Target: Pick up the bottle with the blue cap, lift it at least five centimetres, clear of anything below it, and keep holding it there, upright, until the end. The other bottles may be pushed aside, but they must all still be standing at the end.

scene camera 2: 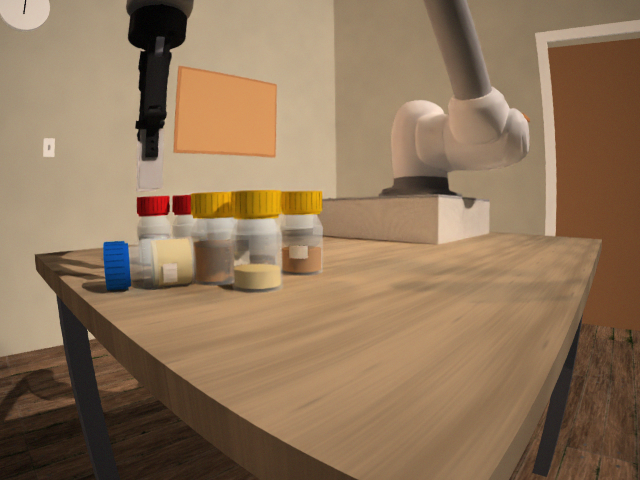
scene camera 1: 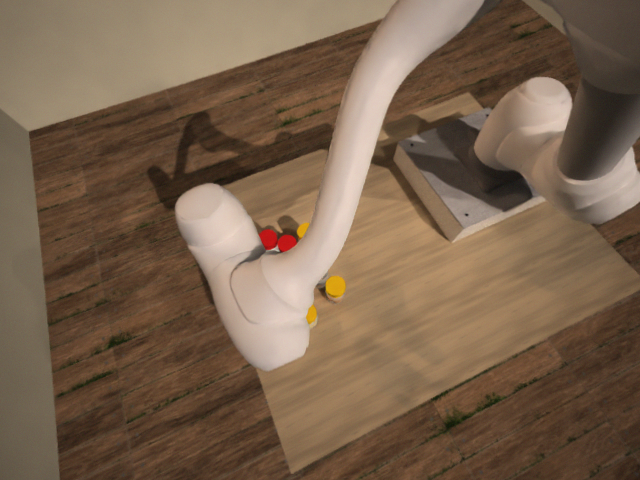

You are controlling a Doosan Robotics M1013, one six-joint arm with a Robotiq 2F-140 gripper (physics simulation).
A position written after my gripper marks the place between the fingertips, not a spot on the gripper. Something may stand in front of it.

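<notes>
Looking through scene camera 2, I see my own gripper (scene camera 2: 148,190). The same view gives me a yellow-capped bottle (scene camera 2: 302,232), and with it another yellow-capped bottle (scene camera 2: 211,233).
</notes>
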